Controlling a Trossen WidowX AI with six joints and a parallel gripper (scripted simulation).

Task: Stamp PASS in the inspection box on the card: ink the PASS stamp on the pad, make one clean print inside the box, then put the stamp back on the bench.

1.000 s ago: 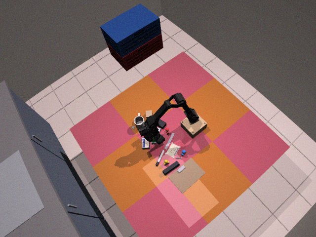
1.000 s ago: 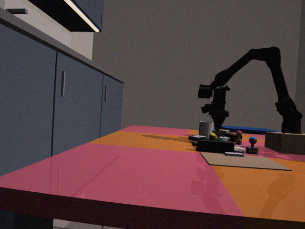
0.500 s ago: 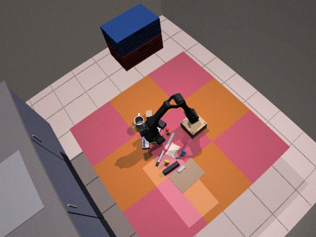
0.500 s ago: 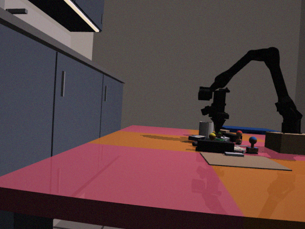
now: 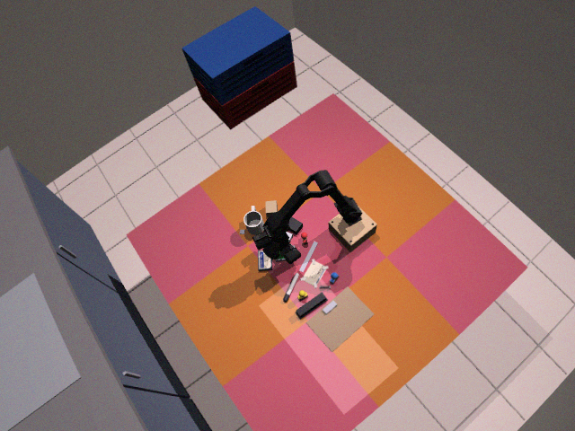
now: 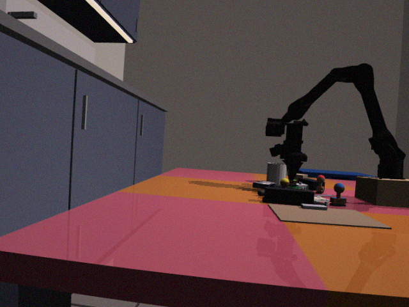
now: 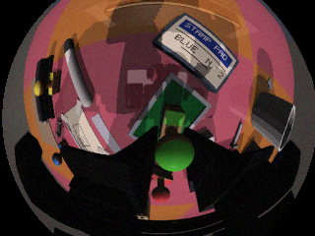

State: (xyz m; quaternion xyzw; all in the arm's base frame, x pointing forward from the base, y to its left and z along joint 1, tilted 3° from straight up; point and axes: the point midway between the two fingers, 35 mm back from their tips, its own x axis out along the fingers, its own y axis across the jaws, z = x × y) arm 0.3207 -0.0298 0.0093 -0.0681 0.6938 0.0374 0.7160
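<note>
Right now my gripper tip is right at the green-knobbed stamp. Also, from my gripper tip: red-knobbed stamp 11 cm behind, 1 cm to the right, 2 cm below; green ink pad 4 cm below; blue-labelled tin 9 cm ahead, 2 cm to the right, 3 cm below.
</note>
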